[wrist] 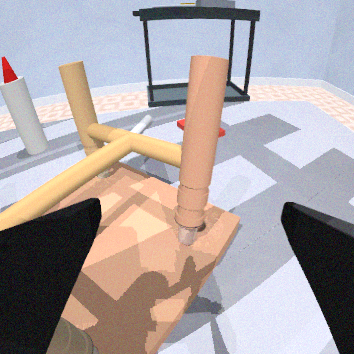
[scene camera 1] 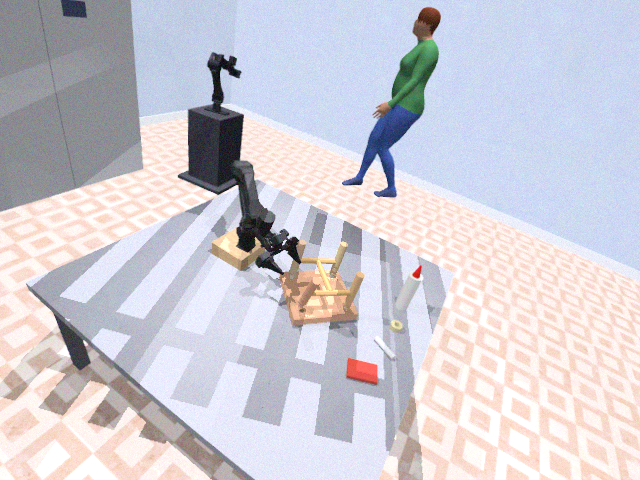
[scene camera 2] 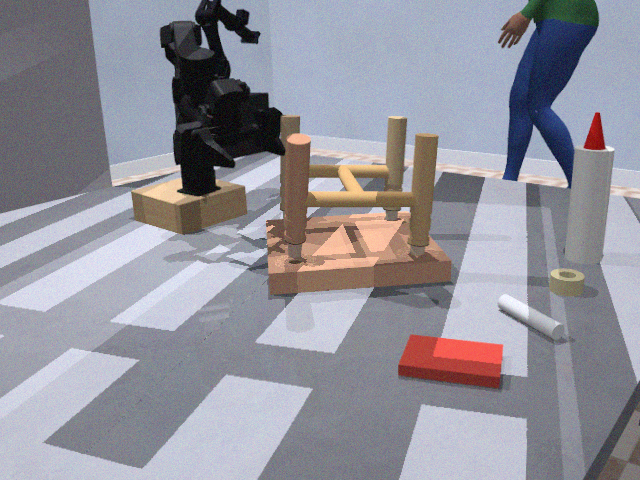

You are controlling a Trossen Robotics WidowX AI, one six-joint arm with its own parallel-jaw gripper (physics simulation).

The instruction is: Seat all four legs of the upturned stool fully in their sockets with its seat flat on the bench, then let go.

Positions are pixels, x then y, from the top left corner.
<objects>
A red flat block (scene camera 2: 467,362) rests on the table. A tape roll (scene camera 2: 566,282) rests on the table. A glue bottle (scene camera 2: 593,162) sits on the table.
</objects>
